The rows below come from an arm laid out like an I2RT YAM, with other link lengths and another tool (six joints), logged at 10 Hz.
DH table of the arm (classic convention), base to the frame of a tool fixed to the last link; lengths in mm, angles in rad. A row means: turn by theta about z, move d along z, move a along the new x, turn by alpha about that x. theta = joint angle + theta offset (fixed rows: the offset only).
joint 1: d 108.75, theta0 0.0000, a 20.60, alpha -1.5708
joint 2: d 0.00, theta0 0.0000, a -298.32, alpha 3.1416
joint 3: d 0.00, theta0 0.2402, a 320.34, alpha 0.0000
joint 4: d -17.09, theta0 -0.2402, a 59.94, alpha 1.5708
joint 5: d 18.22, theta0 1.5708, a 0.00, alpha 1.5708
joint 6: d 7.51, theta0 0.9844, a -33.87, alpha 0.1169
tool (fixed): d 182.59, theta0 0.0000, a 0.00, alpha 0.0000
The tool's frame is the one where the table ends.
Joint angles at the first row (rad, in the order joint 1, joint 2, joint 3, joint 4, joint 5, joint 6):
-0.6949 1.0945 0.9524 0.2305 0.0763 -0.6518
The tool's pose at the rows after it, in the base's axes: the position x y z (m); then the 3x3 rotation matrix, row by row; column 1 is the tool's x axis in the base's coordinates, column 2 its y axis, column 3 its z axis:
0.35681 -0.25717 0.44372; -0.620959 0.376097 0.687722; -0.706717 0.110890 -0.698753; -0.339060 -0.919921 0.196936
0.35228 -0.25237 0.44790; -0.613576 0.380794 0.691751; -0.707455 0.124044 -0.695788; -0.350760 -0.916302 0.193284
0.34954 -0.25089 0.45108; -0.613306 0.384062 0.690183; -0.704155 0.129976 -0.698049; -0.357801 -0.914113 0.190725
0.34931 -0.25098 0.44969; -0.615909 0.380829 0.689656; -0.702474 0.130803 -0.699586; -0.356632 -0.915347 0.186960
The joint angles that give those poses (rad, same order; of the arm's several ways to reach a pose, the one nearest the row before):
-0.6948 1.0540 0.9401 0.2024 0.0578 -0.6422
-0.6949 1.0329 0.9437 0.1745 0.0514 -0.6291
-0.6949 1.0238 0.9503 0.1565 0.0533 -0.6216
-0.6946 1.0225 0.9484 0.1532 0.0552 -0.6229

